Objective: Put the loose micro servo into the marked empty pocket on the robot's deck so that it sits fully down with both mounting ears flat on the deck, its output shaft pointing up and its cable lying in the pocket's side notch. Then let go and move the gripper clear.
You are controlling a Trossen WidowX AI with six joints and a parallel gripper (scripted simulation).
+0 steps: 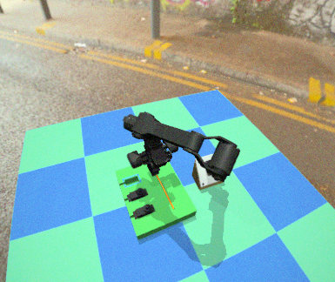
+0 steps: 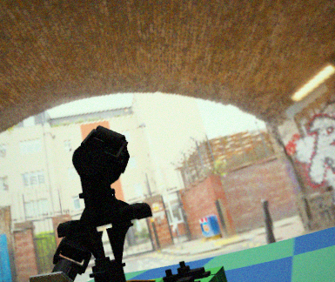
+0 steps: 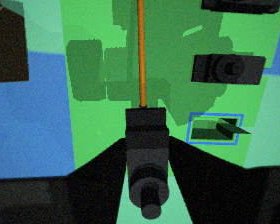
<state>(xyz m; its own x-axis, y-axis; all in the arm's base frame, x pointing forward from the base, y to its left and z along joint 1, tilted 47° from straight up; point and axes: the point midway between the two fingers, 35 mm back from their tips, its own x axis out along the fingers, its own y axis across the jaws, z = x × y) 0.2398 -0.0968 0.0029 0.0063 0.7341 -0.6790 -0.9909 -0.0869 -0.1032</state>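
Right now the green deck is 100 mm below my gripper tip, 60 mm to the left of it and 20 mm behind it.
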